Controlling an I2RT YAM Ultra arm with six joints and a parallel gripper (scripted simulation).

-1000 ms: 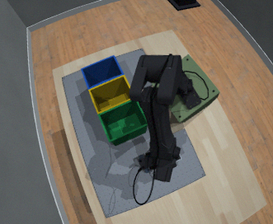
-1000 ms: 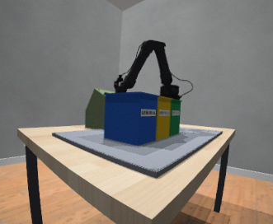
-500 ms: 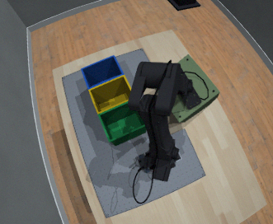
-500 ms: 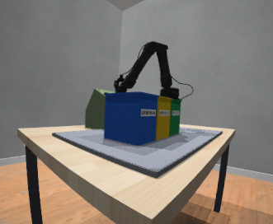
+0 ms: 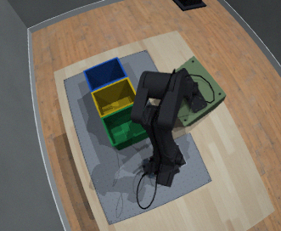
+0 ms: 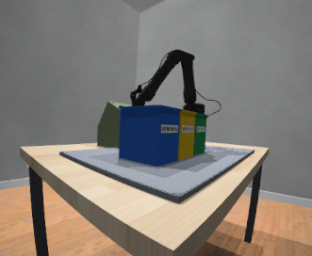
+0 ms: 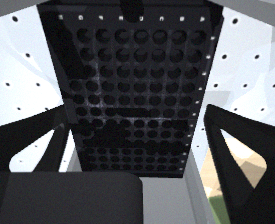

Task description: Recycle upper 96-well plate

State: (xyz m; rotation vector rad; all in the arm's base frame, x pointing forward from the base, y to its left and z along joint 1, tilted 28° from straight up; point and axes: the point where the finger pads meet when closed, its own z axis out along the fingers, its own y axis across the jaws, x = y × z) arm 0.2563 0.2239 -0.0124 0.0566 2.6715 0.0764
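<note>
The black 96-well plate lies right at my hand. From my hand the other things lie so: blue bin (46 cm to the right, 10 cm ahead, 4 cm above); then yellow recycle bin (33 cm to the right, 10 cm ahead, 4 cm above); then green bin (20 cm to the right, 9 cm ahead, 4 cm above).
</note>
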